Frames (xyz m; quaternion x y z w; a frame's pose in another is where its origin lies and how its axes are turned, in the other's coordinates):
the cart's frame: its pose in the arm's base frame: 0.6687 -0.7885 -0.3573 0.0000 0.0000 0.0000 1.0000
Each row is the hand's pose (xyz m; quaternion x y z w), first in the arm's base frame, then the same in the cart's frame.
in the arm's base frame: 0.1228 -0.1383 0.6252 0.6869 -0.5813 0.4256 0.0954
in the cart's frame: -0.5459 0.6502 0.9825 0.6869 -0.5813 0.4256 0.0954
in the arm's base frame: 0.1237 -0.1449 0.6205 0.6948 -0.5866 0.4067 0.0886
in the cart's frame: -0.5450 0.6436 0.9778 0.6948 -0.5866 0.4067 0.0886
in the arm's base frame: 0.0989 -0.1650 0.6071 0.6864 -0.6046 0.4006 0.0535
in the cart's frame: -0.5698 0.6235 0.9644 0.6864 -0.6046 0.4006 0.0535
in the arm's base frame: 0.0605 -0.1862 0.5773 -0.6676 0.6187 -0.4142 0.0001
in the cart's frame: -0.6082 0.6023 0.9346 -0.6676 0.6187 -0.4142 0.0001
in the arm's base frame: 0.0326 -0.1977 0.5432 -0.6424 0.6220 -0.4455 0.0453
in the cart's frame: -0.6361 0.5908 0.9005 -0.6424 0.6220 -0.4455 0.0453
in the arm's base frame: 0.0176 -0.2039 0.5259 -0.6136 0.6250 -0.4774 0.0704
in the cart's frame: -0.6511 0.5846 0.8832 -0.6136 0.6250 -0.4774 0.0704
